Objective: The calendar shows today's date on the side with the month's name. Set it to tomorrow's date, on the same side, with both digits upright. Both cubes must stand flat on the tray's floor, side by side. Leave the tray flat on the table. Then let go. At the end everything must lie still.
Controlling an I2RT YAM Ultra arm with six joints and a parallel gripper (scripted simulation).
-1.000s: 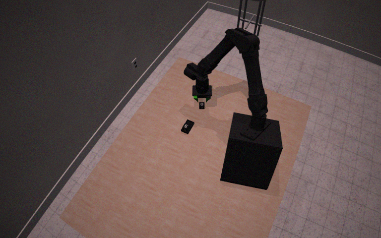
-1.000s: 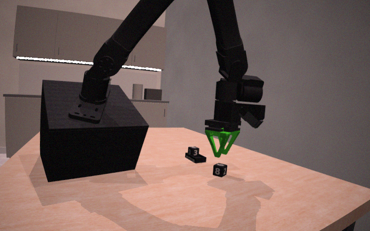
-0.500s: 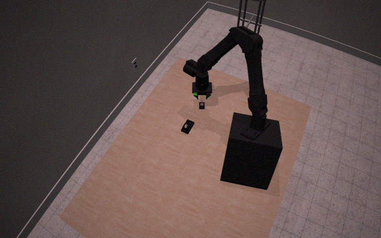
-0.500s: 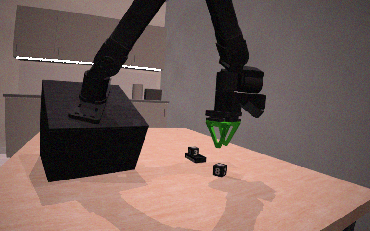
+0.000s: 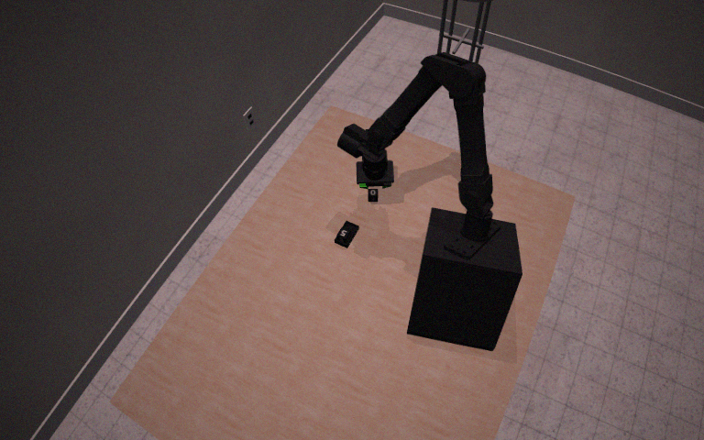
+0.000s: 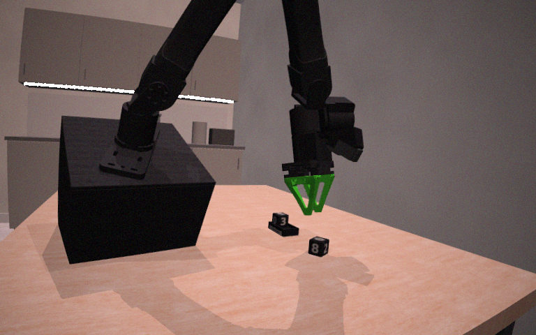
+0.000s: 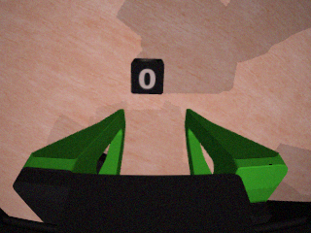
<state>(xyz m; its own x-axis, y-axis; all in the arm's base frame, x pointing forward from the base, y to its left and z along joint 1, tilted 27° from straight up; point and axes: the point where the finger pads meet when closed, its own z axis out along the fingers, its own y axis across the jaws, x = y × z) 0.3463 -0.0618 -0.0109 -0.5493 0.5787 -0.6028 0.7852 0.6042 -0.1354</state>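
Right now the black cube is 1 cm ahead of my hand, 1 cm to the right of it and 7 cm below it. Also, from my hand: black tray 14 cm to the left, 8 cm below.
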